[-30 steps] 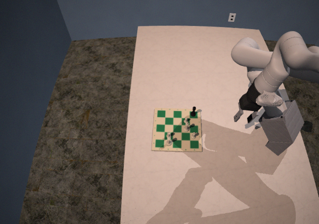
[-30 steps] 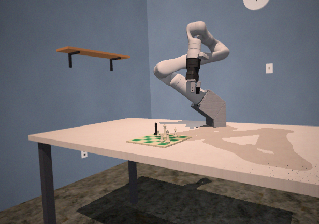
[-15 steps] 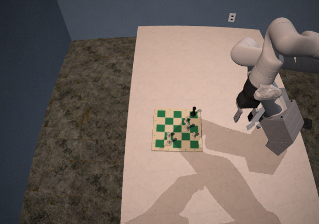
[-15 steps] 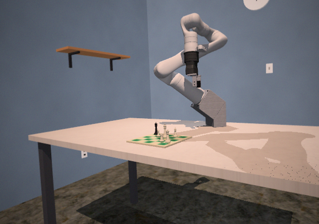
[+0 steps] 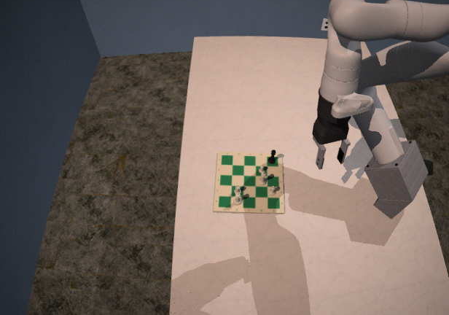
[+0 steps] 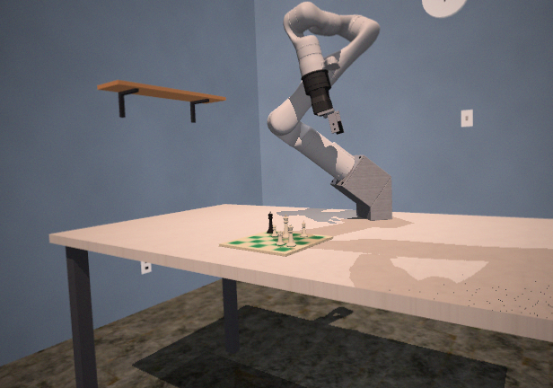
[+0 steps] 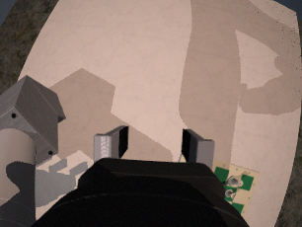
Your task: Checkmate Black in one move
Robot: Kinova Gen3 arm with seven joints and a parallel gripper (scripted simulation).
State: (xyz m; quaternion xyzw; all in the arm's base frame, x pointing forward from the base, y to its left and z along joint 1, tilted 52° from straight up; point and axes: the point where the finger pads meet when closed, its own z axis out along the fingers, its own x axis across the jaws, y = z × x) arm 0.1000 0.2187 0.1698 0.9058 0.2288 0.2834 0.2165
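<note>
The chessboard lies 17 cm ahead of my hand, 11 cm to the right of it and 30 cm below it. From my hand the other things lie so: black piece: 9 cm ahead, 18 cm to the right, 27 cm below.
</note>
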